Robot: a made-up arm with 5 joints. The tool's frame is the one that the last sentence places.
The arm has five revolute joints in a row. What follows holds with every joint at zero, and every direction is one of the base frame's. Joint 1 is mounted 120 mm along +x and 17 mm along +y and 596 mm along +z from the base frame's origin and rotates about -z. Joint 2 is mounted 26 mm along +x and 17 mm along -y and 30 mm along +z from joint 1 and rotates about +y. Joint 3 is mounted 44 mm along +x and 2 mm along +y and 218 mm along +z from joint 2 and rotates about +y. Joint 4 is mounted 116 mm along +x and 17 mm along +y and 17 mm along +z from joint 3 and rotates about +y. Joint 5 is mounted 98 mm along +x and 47 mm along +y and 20 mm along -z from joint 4 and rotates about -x. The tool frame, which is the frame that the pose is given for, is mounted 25 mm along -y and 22 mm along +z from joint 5; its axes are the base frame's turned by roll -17.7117, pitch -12.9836 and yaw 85.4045 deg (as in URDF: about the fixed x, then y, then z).
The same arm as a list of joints. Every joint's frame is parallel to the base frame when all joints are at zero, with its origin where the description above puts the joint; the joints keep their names.
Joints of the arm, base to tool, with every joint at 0 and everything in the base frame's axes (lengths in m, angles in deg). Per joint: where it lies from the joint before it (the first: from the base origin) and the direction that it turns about. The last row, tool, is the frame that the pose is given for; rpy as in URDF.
joint 1: origin 0.12 0.017 0.596 axis -z
joint 2: origin 0.026 -0.017 0.03 axis +y
joint 3: origin 0.044 0.002 0.218 axis +y
joint 4: origin 0.116 0.017 0.017 axis +y
joint 5: origin 0.098 0.047 -0.02 axis -x
tool: origin 0 -0.025 0.022 rpy -17.71 -12.98 85.4

